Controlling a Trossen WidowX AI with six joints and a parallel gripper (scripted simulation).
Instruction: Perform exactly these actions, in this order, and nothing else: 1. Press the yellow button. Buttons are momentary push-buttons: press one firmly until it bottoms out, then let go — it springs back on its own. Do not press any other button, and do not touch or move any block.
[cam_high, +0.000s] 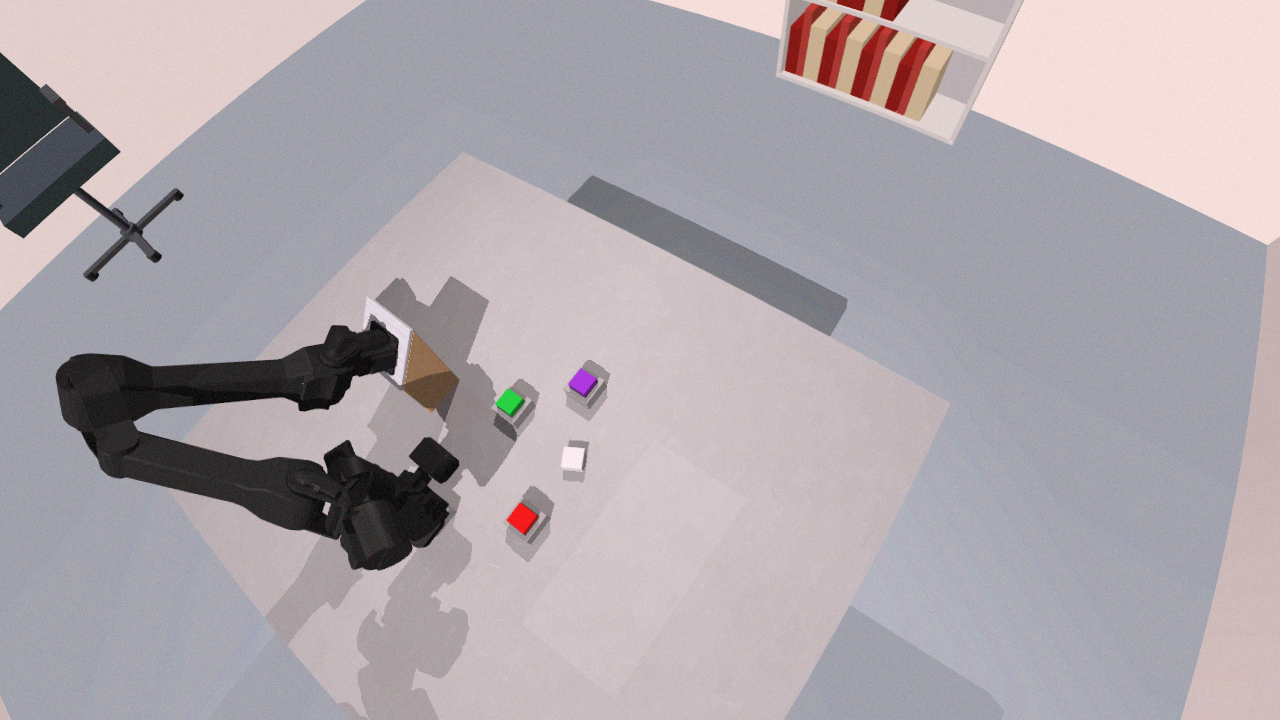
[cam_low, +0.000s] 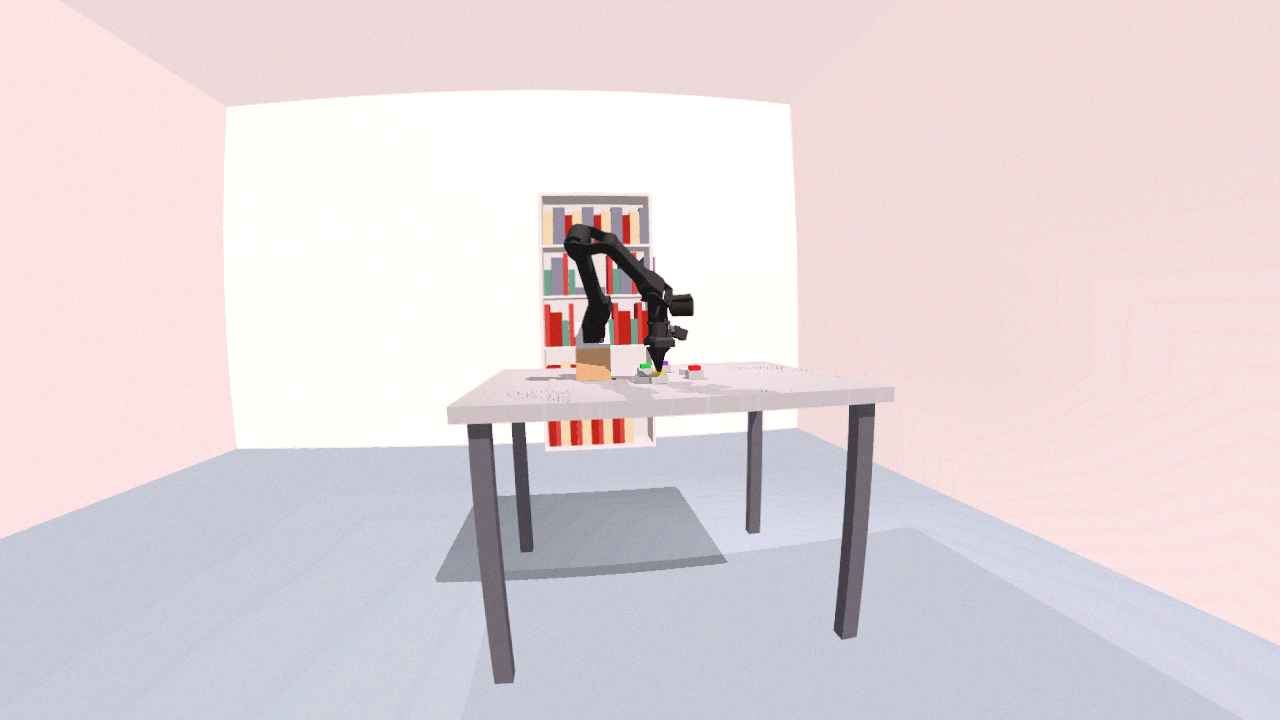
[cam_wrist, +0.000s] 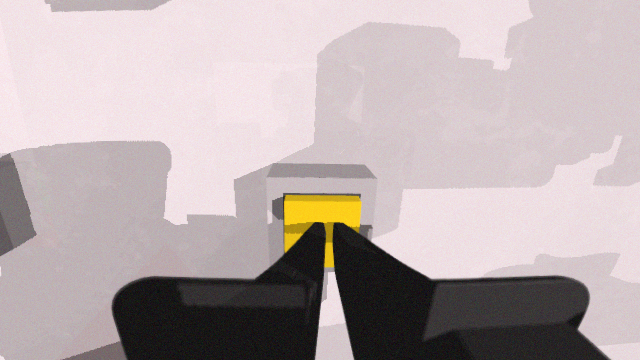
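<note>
My gripper tip is now 1 cm above the yellow button. From my gripper tip the other things lie so: white block (12 cm ahead, 20 cm to the left, 2 cm below); then green button (1 cm behind, 21 cm to the left); then red button (13 cm ahead, 8 cm to the left).
</note>
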